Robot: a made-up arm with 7 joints.
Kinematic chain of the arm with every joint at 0, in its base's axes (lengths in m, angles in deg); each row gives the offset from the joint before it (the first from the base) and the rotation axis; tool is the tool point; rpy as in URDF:
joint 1: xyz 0 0 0.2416 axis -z
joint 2: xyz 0 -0.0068 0.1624 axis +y
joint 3: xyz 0 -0.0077 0.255 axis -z
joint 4: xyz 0 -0.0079 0.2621 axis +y
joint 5: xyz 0 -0.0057 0.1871 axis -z
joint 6: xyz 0 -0.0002 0.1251 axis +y
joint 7: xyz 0 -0.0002 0.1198 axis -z
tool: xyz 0 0 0 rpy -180 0 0
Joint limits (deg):
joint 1: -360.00..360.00
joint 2: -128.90..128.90
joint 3: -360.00..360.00
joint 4: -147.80..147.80
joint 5: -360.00..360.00
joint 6: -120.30..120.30
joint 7: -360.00..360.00
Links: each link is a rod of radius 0.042 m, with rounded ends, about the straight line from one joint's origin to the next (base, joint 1, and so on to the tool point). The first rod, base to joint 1, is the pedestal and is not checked.
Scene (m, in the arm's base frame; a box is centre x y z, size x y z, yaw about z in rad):
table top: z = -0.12
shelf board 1: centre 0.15 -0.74 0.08 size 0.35 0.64 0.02 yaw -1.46
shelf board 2: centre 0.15 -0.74 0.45 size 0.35 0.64 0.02 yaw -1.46
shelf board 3: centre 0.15 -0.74 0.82 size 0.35 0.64 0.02 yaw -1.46
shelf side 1: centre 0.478 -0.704 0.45 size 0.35 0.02 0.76 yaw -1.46
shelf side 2: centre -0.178 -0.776 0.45 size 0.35 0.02 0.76 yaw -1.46
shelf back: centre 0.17 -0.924 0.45 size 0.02 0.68 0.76 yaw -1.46
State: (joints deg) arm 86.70 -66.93 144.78 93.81 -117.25 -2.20 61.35
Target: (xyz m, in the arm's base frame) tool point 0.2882 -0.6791 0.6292
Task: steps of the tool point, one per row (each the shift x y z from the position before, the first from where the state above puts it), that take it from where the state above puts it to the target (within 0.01 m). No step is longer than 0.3 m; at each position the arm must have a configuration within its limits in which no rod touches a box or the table.
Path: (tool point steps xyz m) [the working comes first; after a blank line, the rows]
Joints at the target: 34.86 56.76 70.05 74.35 -116.09 15.80 61.35
Straight joint move there: touches shelf board 3.

1: -0.1641 -0.1176 0.1739
2: -0.0895 -0.2020 0.1559
3: 0.0149 -0.2416 0.1184
4: 0.1223 -0.2260 0.0661
5: 0.2034 -0.1596 0.0061
6: 0.2370 -0.0623 -0.0522
7: 0.2149 0.0380 -0.1003
8: 0.0203 -0.0939 0.0220
9: 0.0117 -0.0942 0.0017
10: -0.0006 -0.0936 -0.0237

